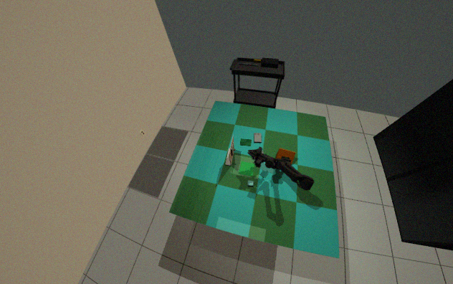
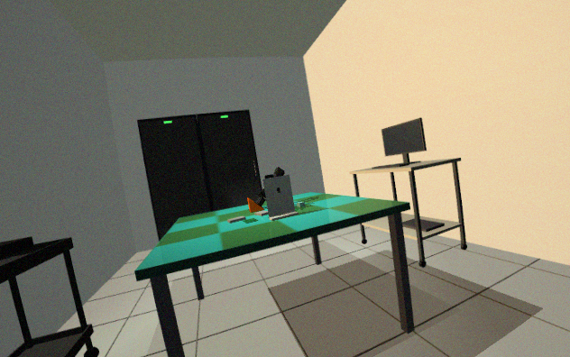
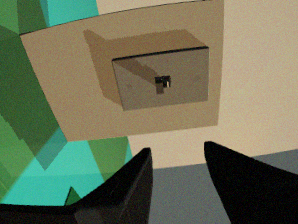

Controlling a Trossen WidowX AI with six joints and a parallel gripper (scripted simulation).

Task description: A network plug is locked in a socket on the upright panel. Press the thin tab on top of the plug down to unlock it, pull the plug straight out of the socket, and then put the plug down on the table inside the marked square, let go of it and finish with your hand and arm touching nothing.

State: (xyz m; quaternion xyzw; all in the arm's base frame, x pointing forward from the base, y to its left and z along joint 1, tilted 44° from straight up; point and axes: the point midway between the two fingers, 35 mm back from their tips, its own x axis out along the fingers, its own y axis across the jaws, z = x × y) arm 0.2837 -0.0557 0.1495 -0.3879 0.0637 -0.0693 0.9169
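Now: the network plug 120 mm ahead of my gripper tip and 10 mm to the left of it. Round my gripper tip: green square: 170 mm below, 80 mm to the left, 20 mm behind; upright panel: 140 mm ahead, 60 mm below, 10 mm to the left.
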